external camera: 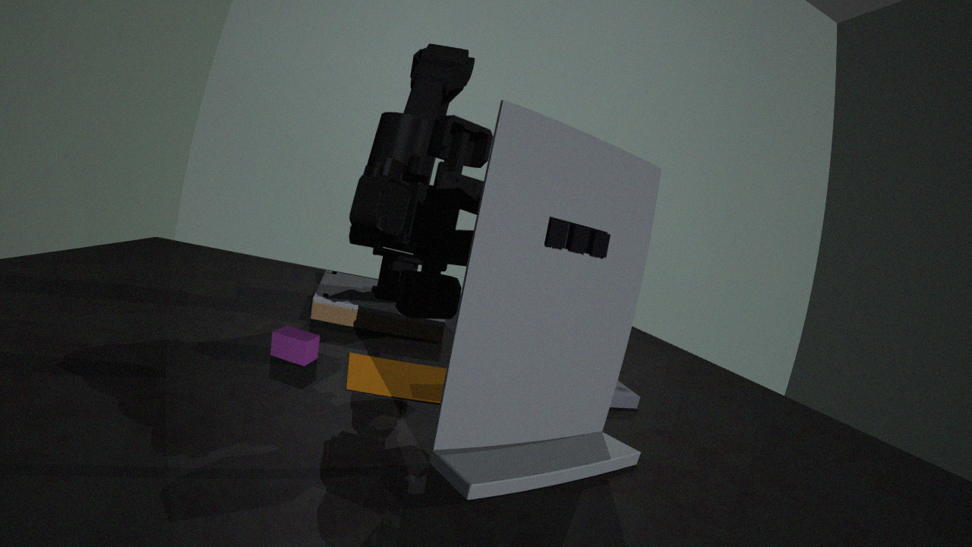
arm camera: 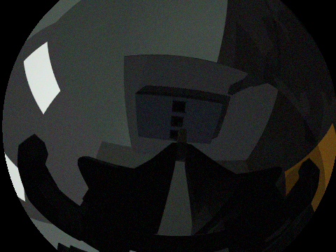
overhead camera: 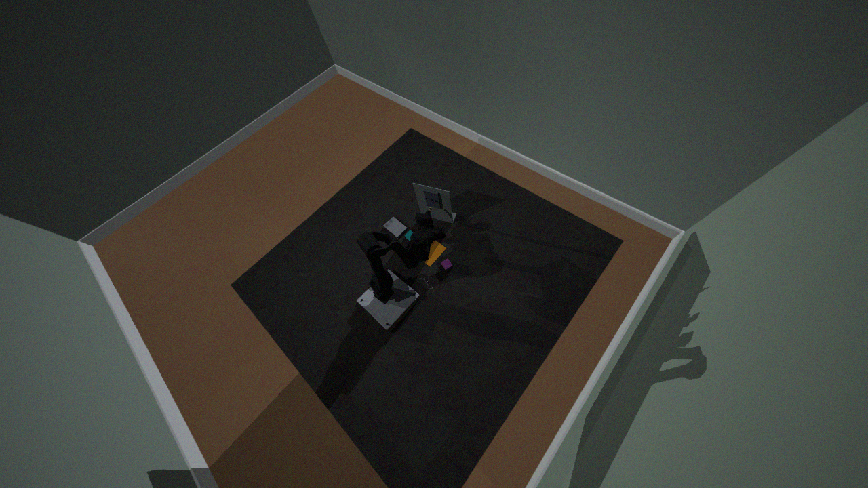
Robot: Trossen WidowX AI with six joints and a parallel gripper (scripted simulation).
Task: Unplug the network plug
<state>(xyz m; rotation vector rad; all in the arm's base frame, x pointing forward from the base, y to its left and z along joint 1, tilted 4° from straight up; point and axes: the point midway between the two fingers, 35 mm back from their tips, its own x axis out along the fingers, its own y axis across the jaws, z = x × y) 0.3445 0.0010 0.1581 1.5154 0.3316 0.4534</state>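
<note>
Now: the orange marked square 10 cm behind my gripper tip, 4 cm to the right of it and 17 cm below it. From my gripper tip the other things lie so: upright panel 7 cm ahead, 2 cm to the left, 6 cm below; flat grey tile 9 cm behind, 17 cm to the left, 16 cm below.
</note>
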